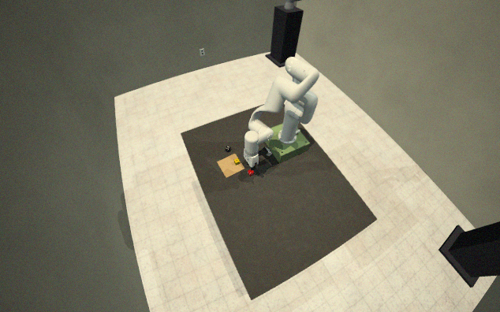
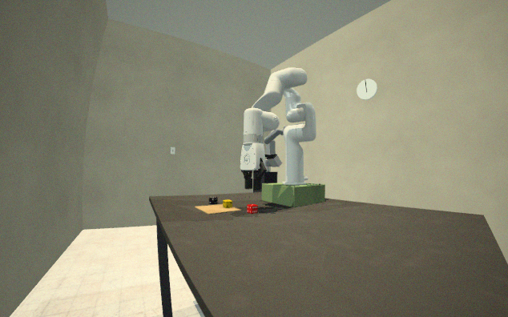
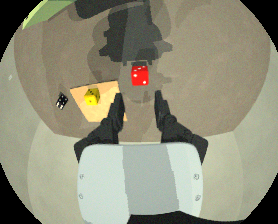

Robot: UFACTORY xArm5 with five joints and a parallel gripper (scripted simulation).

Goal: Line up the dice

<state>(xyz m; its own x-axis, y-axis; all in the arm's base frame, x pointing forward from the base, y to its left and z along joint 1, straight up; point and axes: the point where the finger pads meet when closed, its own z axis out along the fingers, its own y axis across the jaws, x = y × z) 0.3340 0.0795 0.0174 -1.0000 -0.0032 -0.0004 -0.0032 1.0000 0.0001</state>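
Now: hand 90 mm above the red die. The rest, counted from my hand: black die 50 mm ahead, 240 mm to the right, 90 mm below; tan mat 90 mm ahead, 120 mm to the right, 110 mm below; yellow die 40 mm ahead, 110 mm to the right, 90 mm below.
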